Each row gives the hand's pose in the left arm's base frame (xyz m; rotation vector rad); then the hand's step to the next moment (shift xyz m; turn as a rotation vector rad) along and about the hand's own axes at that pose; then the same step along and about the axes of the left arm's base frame.
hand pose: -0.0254 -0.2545 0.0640 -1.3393 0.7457 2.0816
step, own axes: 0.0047 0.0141 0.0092 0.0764 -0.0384 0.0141
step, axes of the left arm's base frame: -0.0172 -0.0026 0.0011 -0.0087 0.0480 -0.0716
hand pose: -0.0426 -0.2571 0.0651 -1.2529 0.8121 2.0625
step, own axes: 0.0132 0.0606 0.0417 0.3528 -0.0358 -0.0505
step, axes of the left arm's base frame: -0.0729 -0.0055 0.0154 -0.0817 0.0443 -0.3459
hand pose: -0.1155 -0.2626 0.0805 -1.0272 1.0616 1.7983
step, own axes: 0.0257 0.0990 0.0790 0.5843 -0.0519 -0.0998
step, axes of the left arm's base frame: -0.1177 0.0448 0.0291 -0.1380 0.0560 -0.5761
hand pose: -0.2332 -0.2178 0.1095 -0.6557 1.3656 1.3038
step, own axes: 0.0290 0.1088 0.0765 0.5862 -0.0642 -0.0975
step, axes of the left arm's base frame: -0.0823 0.1058 0.0236 -0.1266 0.0556 -0.5815
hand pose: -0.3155 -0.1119 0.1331 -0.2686 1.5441 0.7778
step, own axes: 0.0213 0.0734 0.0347 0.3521 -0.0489 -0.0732
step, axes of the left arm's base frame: -0.0197 0.0815 0.0045 -0.0814 0.0168 -0.3533
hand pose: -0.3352 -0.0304 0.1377 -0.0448 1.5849 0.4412
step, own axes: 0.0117 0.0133 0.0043 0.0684 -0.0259 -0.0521
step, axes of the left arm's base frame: -0.0007 0.0164 -0.0080 -0.0470 -0.0234 -0.0728
